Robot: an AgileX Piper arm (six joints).
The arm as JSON. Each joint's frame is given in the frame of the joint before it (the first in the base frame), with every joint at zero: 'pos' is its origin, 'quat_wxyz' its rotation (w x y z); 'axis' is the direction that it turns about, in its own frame. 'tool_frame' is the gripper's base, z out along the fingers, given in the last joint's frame.
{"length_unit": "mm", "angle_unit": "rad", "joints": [
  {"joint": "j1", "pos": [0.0, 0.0, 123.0], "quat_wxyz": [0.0, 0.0, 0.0, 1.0], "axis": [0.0, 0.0, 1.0]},
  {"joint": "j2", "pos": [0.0, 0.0, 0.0], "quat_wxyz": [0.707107, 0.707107, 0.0, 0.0], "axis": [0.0, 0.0, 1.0]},
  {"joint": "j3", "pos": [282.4, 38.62, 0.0], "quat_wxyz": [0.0, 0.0, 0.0, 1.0], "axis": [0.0, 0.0, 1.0]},
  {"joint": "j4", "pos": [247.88, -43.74, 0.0], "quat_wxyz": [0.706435, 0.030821, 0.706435, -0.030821], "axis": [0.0, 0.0, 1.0]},
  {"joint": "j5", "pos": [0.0, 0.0, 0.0], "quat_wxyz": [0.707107, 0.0, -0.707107, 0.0], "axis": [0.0, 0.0, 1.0]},
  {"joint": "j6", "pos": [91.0, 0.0, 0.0], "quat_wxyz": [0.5, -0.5, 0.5, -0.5], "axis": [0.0, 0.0, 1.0]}
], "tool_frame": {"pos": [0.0, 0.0, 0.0], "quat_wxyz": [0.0, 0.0, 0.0, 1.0]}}
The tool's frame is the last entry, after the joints.
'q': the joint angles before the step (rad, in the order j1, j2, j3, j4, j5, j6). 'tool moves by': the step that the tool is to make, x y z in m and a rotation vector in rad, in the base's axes. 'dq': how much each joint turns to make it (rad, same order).
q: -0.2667, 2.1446, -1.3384, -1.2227, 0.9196, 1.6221
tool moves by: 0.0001, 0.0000, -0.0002, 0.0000, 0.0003, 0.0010
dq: 0.0000, 0.0005, -0.0001, -0.0007, -0.0007, -0.0001
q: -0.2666, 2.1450, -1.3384, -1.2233, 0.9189, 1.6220
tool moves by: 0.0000, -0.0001, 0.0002, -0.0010, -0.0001, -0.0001
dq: -0.0001, -0.0002, -0.0002, -0.0008, 0.0006, 0.0002
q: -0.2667, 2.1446, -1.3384, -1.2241, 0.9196, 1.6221
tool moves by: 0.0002, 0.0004, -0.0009, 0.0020, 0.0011, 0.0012
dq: 0.0008, 0.0018, 0.0002, 0.0010, -0.0014, -0.0001
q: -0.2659, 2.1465, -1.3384, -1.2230, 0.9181, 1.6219
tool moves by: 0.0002, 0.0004, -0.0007, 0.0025, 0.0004, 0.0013
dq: 0.0007, 0.0012, 0.0002, 0.0016, -0.0020, -0.0004
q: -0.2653, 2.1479, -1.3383, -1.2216, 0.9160, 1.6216
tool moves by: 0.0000, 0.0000, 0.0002, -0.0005, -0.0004, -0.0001
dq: 0.0001, -0.0004, 0.0000, -0.0003, 0.0003, 0.0003
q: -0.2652, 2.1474, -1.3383, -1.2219, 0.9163, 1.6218
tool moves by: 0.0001, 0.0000, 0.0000, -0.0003, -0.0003, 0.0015
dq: 0.0000, 0.0000, 0.0002, -0.0013, -0.0011, 0.0002
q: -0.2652, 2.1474, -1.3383, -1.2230, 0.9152, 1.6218
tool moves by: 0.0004, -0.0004, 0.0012, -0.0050, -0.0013, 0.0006
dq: -0.0001, -0.0009, -0.0025, -0.0039, 0.0025, 0.0001
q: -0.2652, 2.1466, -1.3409, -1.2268, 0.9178, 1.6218
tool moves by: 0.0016, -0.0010, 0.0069, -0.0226, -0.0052, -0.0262
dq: 0.0031, -0.0020, -0.0217, 0.0034, 0.0378, 0.0001
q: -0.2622, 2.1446, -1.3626, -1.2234, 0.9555, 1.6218
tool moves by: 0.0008, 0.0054, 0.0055, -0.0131, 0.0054, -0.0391
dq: 0.0179, -0.0023, -0.0174, 0.0263, 0.0572, -0.0020
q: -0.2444, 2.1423, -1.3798, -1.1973, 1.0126, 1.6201
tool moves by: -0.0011, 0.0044, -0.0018, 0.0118, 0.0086, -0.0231
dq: 0.0100, 0.0022, 0.0002, 0.0284, 0.0217, -0.0006
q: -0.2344, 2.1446, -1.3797, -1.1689, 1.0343, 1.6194
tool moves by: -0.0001, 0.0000, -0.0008, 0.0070, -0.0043, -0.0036
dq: -0.0010, 0.0006, 0.0002, 0.0066, -0.0039, 0.0023
